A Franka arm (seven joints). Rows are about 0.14 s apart.
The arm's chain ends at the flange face. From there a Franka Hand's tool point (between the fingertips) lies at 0.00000 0.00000 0.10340 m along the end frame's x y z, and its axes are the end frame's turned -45 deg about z.
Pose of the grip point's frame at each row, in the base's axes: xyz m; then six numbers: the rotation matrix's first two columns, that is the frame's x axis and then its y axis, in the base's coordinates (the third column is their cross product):
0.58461 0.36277 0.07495 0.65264 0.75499 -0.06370 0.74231 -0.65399 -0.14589
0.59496 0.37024 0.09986 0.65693 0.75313 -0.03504 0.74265 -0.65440 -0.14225
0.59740 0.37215 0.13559 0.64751 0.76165 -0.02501 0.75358 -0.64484 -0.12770
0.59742 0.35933 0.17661 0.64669 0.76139 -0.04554 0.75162 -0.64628 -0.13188
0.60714 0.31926 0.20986 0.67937 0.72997 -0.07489 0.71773 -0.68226 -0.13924
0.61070 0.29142 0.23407 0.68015 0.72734 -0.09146 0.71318 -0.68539 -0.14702
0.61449 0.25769 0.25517 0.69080 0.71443 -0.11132 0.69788 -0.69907 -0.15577
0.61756 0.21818 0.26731 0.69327 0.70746 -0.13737 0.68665 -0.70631 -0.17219
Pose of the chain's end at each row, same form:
0.60031 0.35781 0.17703 0.98638 0.07142 -0.14820 0.06341 -0.99630 -0.05812
0.60841 0.36327 0.20214 0.98965 0.06981 -0.12536 0.06061 -0.99527 -0.07581
0.60912 0.36555 0.23811 0.99072 0.08260 -0.10798 0.07500 -0.99454 -0.07261
0.61085 0.35405 0.27900 0.98875 0.08140 -0.12545 0.07420 -0.99537 -0.06105
0.62293 0.31504 0.31196 0.98790 0.03374 -0.15141 0.02712 -0.99860 -0.04550
0.62824 0.28782 0.33591 0.98523 0.02966 -0.16863 0.02336 -0.99895 -0.03929
0.63404 0.25460 0.35666 0.98195 0.01086 -0.18886 0.00501 -0.99950 -0.03143
0.64019 0.21559 0.36817 0.97575 0.00081 -0.21889 -0.00468 -0.99969 -0.02462

